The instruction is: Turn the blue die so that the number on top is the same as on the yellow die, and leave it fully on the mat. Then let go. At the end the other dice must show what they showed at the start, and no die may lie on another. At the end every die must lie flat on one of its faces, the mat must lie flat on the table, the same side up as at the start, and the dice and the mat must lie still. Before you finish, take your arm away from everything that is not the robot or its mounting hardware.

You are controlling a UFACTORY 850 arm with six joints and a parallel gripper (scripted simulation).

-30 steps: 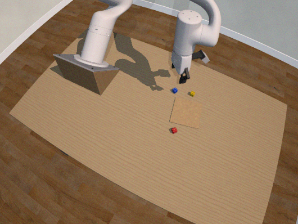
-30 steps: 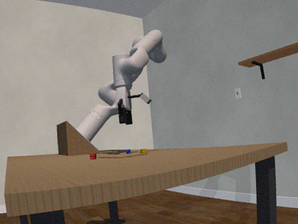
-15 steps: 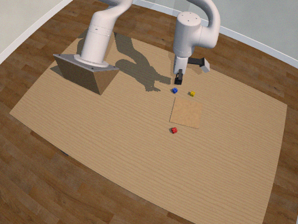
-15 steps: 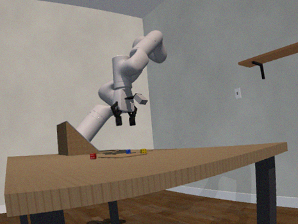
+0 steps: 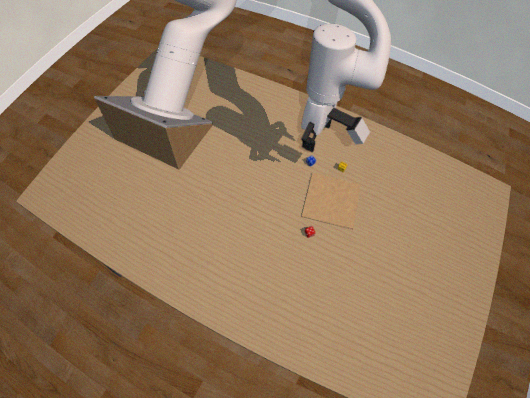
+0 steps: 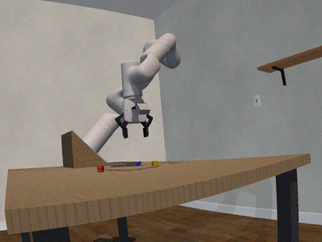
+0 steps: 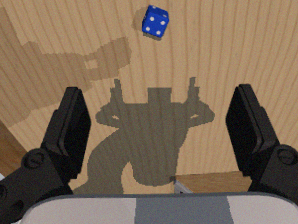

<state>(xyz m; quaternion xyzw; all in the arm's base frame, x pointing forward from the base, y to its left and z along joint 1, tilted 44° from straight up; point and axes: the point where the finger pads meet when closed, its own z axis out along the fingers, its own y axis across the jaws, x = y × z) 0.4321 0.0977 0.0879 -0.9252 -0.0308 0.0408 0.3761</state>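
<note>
Right now my hand is 120 mm above the blue die. Also, from my hand: red die: 110 mm ahead, 190 mm to the right, 120 mm below; then tan mat: 110 mm ahead, 70 mm to the right, 130 mm below; then yellow die: 80 mm ahead, 40 mm to the left, 120 mm below.
</note>
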